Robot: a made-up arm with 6 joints. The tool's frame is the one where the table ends. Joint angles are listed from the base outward.
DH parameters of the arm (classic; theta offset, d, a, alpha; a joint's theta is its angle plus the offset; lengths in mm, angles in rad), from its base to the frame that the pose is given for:
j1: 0 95.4 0 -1.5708
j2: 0.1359 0 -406 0
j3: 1.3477 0 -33.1 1.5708
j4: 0 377.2 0 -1.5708
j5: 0 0 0.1 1.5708
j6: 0 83.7 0 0
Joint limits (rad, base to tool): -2.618..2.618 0..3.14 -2.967..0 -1.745..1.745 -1.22..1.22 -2.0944..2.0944
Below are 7 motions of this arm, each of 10 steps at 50 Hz.
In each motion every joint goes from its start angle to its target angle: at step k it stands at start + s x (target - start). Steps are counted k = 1, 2, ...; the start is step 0. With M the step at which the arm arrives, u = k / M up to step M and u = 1 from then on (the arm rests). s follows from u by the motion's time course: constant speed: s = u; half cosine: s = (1 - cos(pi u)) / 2; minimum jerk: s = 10 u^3 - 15 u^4 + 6 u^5.
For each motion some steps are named. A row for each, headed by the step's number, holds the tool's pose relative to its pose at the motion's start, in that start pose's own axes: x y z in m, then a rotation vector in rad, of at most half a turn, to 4 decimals.
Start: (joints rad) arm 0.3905 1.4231 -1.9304 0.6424 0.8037 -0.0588
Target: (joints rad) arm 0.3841 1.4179 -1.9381 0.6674 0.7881 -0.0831
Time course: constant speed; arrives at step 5
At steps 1, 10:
1: -0.0010 0.0007 -0.0012 -0.0032 -0.0060 -0.0024
10: -0.0051 0.0033 -0.0058 -0.0157 -0.0302 -0.0120

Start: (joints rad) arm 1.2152 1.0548 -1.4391 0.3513 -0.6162 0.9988
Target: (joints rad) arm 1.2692 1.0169 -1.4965 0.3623 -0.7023 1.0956
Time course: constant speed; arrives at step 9
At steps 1, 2, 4, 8, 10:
1: -0.0007 0.0062 0.0003 -0.0174 -0.0055 0.0190
2: -0.0015 0.0124 0.0006 -0.0349 -0.0109 0.0381
4: -0.0033 0.0247 0.0010 -0.0697 -0.0215 0.0766
8: -0.0078 0.0492 0.0010 -0.1394 -0.0418 0.1542
10: -0.0091 0.0552 0.0009 -0.1568 -0.0467 0.1738

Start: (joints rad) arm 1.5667 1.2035 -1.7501 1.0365 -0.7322 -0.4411
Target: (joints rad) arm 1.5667 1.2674 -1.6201 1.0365 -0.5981 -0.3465
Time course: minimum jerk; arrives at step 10
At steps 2, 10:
2: 0.0058 -0.0026 -0.0004 0.0008 0.0153 -0.0010
10: 0.0955 -0.0482 -0.0147 0.0322 0.2651 -0.0091

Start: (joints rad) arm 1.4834 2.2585 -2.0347 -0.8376 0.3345 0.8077
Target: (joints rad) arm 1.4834 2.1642 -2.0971 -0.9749 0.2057 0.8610
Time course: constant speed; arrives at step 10
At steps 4, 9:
4: -0.0379 -0.0033 -0.0218 -0.0248 -0.1084 -0.0165
9: -0.0832 -0.0077 -0.0526 -0.0559 -0.2406 -0.0409

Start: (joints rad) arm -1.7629 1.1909 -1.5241 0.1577 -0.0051 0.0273
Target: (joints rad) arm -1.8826 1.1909 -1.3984 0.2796 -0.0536 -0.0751
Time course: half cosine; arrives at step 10
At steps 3, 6, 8, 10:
3: 0.0094 -0.0098 0.0006 0.0271 0.0112 -0.0060
6: 0.0296 -0.0321 0.0002 0.0883 0.0352 -0.0181
8: 0.0406 -0.0449 -0.0010 0.1239 0.0482 -0.0243
10: 0.0447 -0.0499 -0.0016 0.1378 0.0531 -0.0266

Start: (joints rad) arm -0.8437 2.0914 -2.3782 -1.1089 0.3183 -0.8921
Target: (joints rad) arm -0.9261 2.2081 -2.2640 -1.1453 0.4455 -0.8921
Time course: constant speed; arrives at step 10
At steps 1, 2, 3, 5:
1: -0.0011 0.0152 0.0060 -0.0322 0.0076 -0.0117
2: -0.0021 0.0306 0.0117 -0.0644 0.0153 -0.0235
3: -0.0029 0.0460 0.0170 -0.0965 0.0231 -0.0353
5: -0.0039 0.0772 0.0267 -0.1607 0.0386 -0.0589

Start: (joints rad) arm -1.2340 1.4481 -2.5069 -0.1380 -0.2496 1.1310
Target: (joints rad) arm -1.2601 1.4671 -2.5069 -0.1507 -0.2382 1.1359
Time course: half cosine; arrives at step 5
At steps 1, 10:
1: 0.0006 -0.0016 0.0000 0.0027 0.0014 -0.0031
10: 0.0059 -0.0168 -0.0002 0.0284 0.0143 -0.0324

